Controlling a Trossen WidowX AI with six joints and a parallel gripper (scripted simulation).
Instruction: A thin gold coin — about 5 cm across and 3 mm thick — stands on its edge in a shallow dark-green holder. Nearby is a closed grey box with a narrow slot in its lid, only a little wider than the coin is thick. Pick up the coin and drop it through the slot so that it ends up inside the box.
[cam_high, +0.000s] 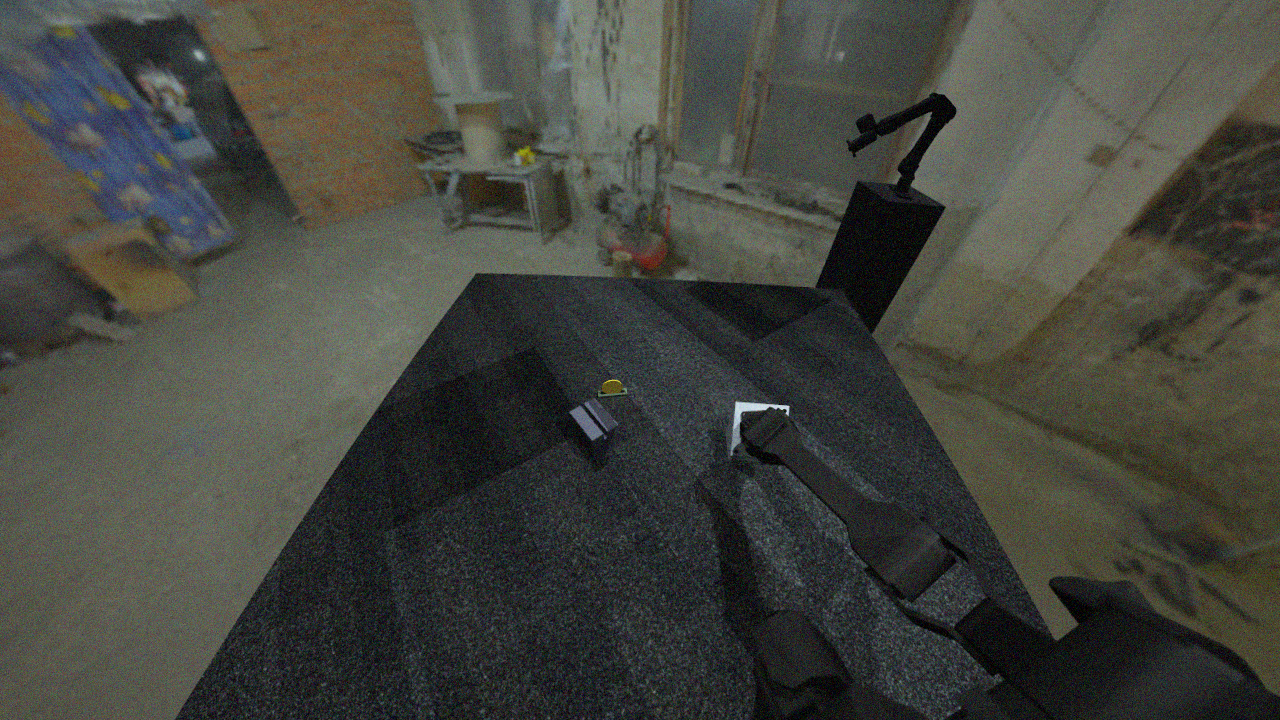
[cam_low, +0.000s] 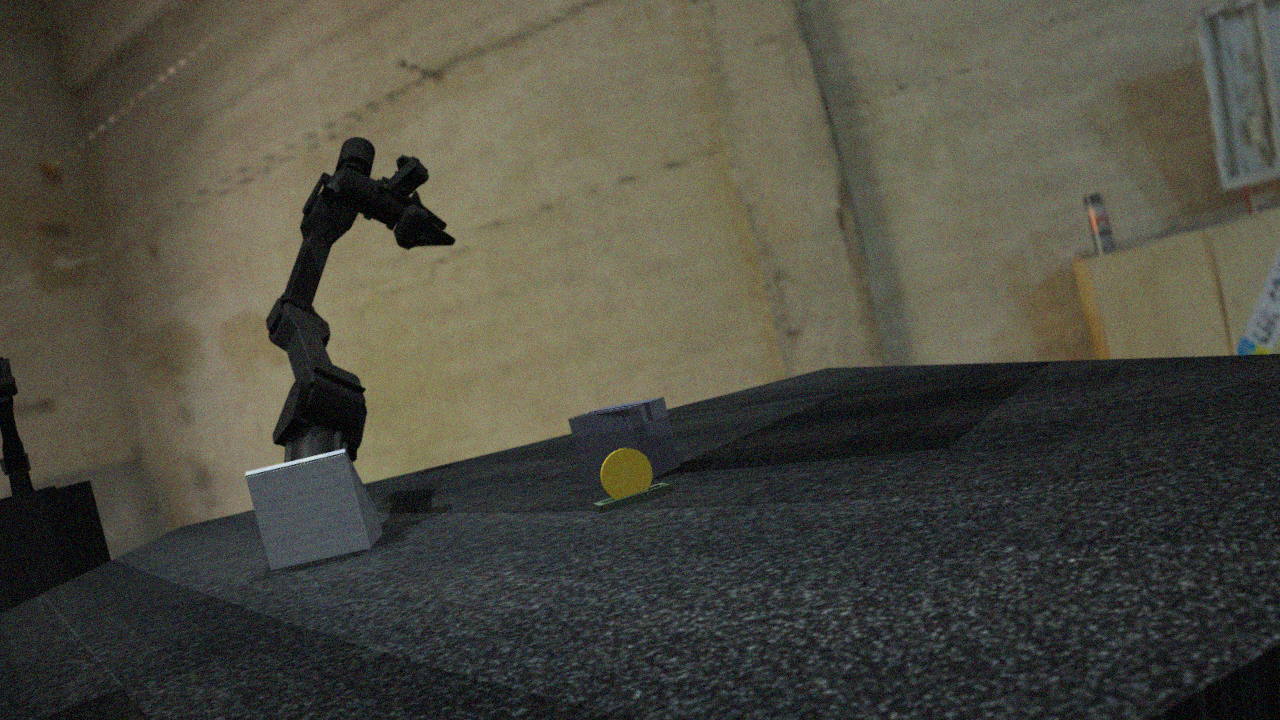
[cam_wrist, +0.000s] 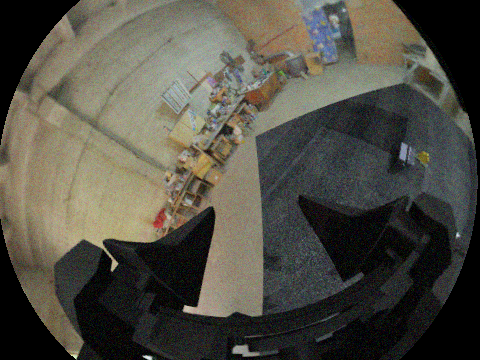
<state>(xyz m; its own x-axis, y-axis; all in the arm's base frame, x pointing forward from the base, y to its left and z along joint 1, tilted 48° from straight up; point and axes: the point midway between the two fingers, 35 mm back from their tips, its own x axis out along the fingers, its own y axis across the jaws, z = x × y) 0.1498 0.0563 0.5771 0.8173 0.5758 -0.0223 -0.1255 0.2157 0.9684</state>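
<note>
Now: gripper tip 9 cm short of the gold coin, 61 cm to the left of it and 36 cm above it.
</note>
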